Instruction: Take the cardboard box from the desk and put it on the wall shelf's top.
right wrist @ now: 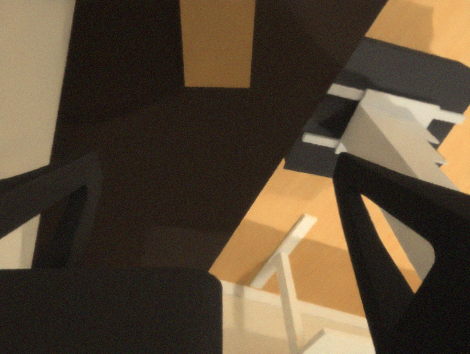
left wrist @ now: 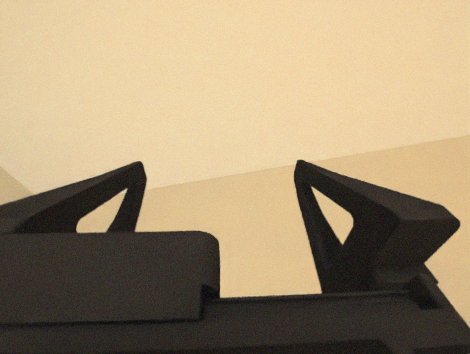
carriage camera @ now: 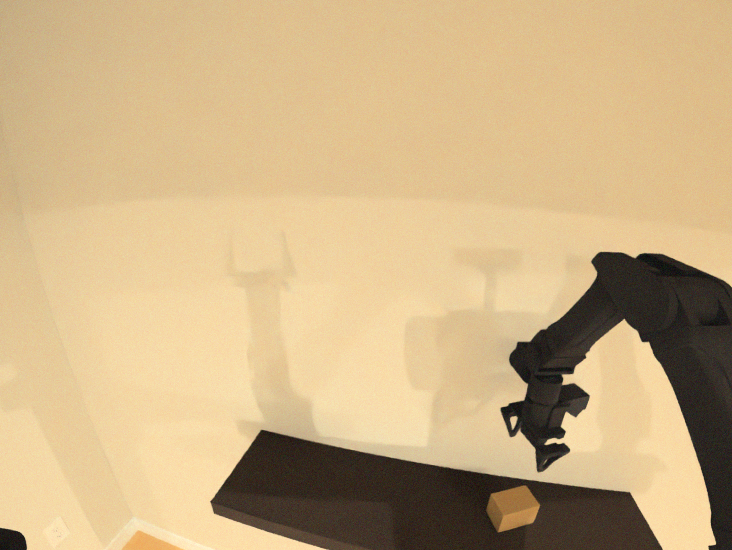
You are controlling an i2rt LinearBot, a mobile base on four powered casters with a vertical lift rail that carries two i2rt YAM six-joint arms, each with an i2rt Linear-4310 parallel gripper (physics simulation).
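Places are measured from the left arm's base along level axes (x ahead, y left, z up), in millimetres.
Where they show: left gripper, fingertip midpoint: (left wrist: 220,169); right gripper, fingertip midpoint: (right wrist: 219,165) (carriage camera: 525,452).
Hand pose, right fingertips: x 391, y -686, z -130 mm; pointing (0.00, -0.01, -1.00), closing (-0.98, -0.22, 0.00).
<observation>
Things, the pixels of their top centre, and the offset from my right fingertips. Level surfaces: height alone.
- cardboard box at its top centre: (right wrist: 217,23) (carriage camera: 515,499) 6 mm ahead, 16 mm right, 165 mm down
- dark brown wall shelf at its surface level: 231 mm down
- orange-brown floor at its surface level: 1231 mm down
- wall outlet at its top centre: (carriage camera: 51,523) 161 mm ahead, 1645 mm left, 774 mm down
The cardboard box (carriage camera: 512,509) (right wrist: 218,45) rests on top of the dark brown wall shelf (carriage camera: 331,484) (right wrist: 150,165), towards the shelf's right part in the carriage view. In the right wrist view the box is cut off by the top edge. My right gripper (carriage camera: 525,440) (right wrist: 219,165) is open and empty, above the shelf and apart from the box. My left gripper (left wrist: 220,169) is open and empty, pointing at the wall and ceiling. The desk cannot be made out for certain.
The wall stands directly behind the shelf. Below the shelf, the right wrist view shows a dark grey piece (right wrist: 400,67) with light grey parts, a white frame-like thing (right wrist: 287,280) and the orange-brown floor (right wrist: 325,270). A wall outlet (carriage camera: 57,531) is at the lower left.
</observation>
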